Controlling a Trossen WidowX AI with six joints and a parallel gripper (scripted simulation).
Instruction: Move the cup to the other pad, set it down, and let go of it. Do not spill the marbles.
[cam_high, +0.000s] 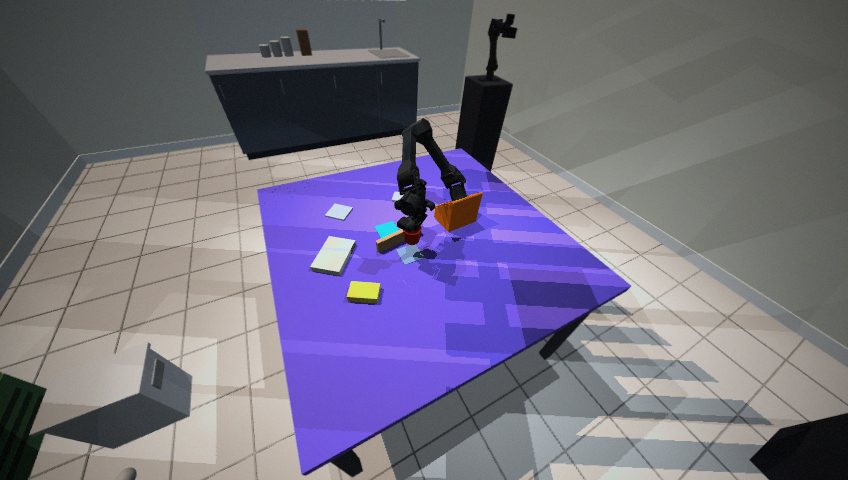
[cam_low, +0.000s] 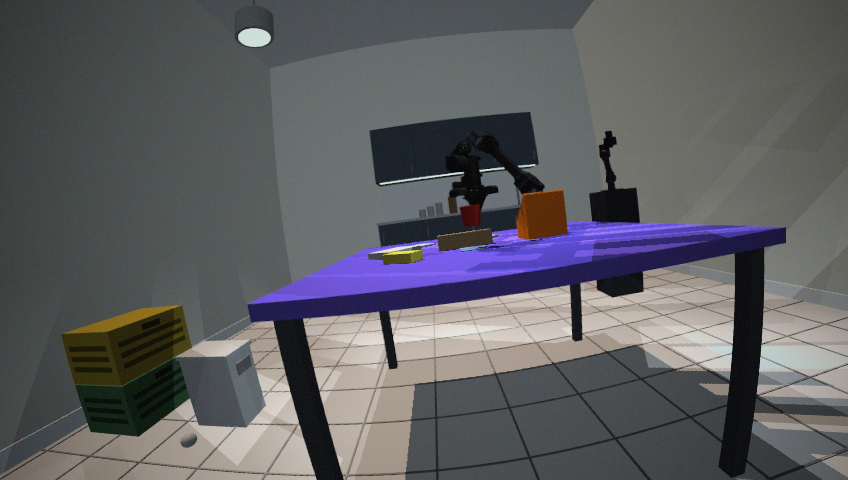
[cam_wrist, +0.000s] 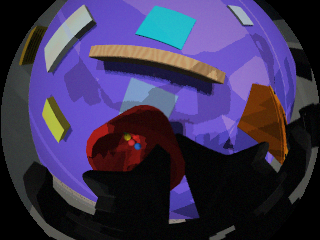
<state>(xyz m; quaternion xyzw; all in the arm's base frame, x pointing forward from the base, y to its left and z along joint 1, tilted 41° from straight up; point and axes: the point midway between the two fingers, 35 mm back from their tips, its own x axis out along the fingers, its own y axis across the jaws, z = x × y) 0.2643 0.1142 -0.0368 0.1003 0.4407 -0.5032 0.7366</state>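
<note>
My gripper tip is 7 cm short of the cyan pad, 16 cm to the left of it and 12 cm above it. The rest, counted from my gripper tip: red cup: 3 cm ahead, 2 cm to the left; then yellow block: 27 cm ahead, 14 cm to the left, 10 cm below; then wooden block: 5 cm ahead, 7 cm to the right, 10 cm below.
</note>
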